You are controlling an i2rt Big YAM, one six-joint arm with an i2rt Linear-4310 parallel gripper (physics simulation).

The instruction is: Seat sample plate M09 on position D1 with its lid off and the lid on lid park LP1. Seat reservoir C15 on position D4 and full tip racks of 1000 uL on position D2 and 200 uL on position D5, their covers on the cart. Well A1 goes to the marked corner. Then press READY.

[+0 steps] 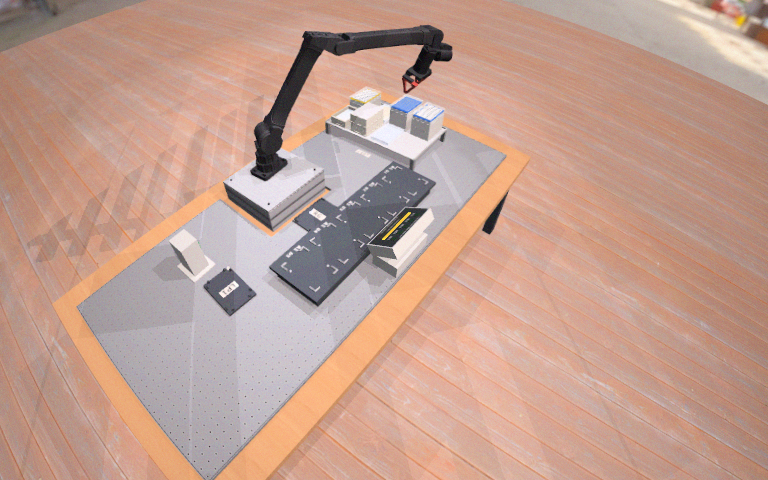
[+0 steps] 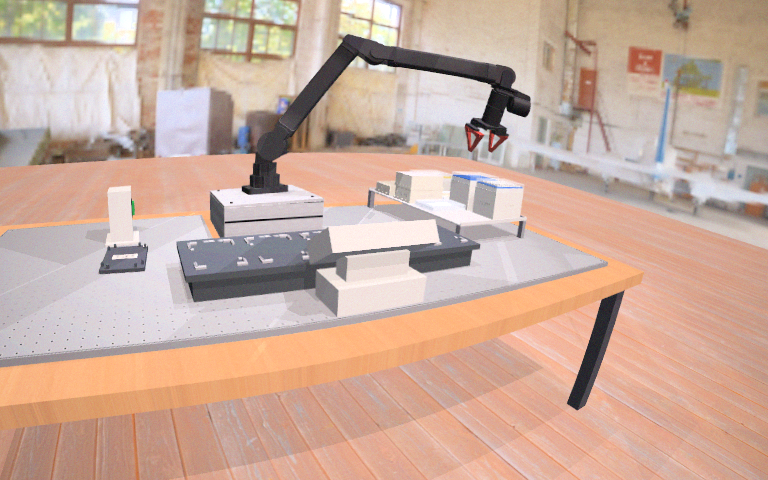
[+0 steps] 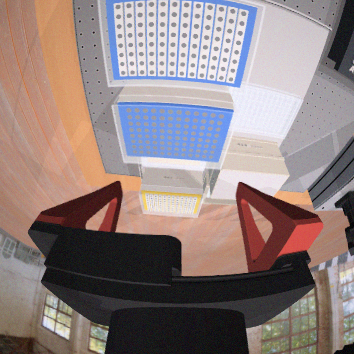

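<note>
My gripper (image 1: 412, 84) (image 2: 481, 148) (image 3: 178, 187) is open and empty, high above the cart (image 1: 403, 148) (image 3: 290, 45). A blue-edged rack with white strips (image 1: 428, 112) (image 2: 498, 199) (image 3: 180, 42) stands at one end of the cart. A solid-blue-topped rack (image 1: 406, 104) (image 3: 172, 131) stands beside it, then a yellow-edged rack (image 1: 365, 95) (image 3: 172, 202). Pale stacked boxes (image 1: 368, 117) (image 2: 419, 185) and a flat white plate-like piece (image 1: 387, 134) (image 3: 265, 112) are also on the cart. The deck (image 1: 353, 217) (image 2: 226, 260) and lid park LP1 (image 1: 219, 283) (image 2: 124, 264) hold no labware. Item labels are unreadable.
A tilted display console (image 1: 400, 229) (image 2: 385, 237) stands along the deck's front side. A pale post (image 1: 188, 251) (image 2: 119, 215) with a green button (image 2: 133, 207) stands by LP1. The arm's base box (image 1: 274, 186) (image 2: 266, 212) is behind the deck.
</note>
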